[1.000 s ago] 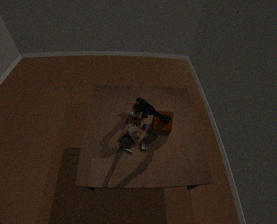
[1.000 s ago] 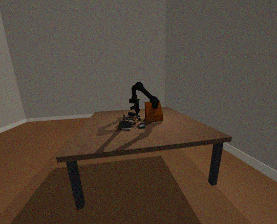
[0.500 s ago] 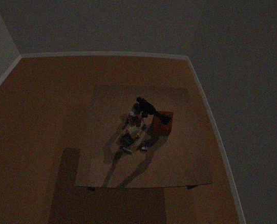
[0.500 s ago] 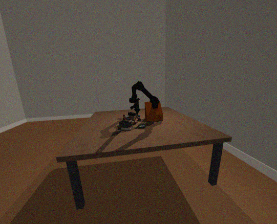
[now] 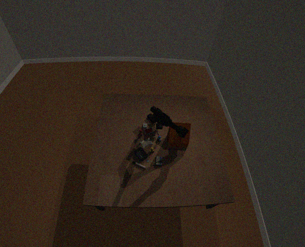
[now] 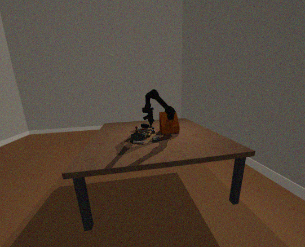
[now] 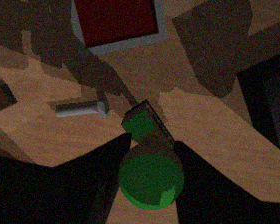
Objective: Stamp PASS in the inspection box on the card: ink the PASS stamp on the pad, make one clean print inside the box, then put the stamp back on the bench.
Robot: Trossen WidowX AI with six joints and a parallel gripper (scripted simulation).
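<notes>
The red ink pad is 10 cm ahead of my gripper tip, 4 cm to the left of it and 4 cm below it. The rest, counted from my gripper tip: small grey bolt: 5 cm to the left, 4 cm below; then dark block: 5 cm ahead, 12 cm to the right, 2 cm below; then green-knobbed stamp: right at my gripper tip.
</notes>
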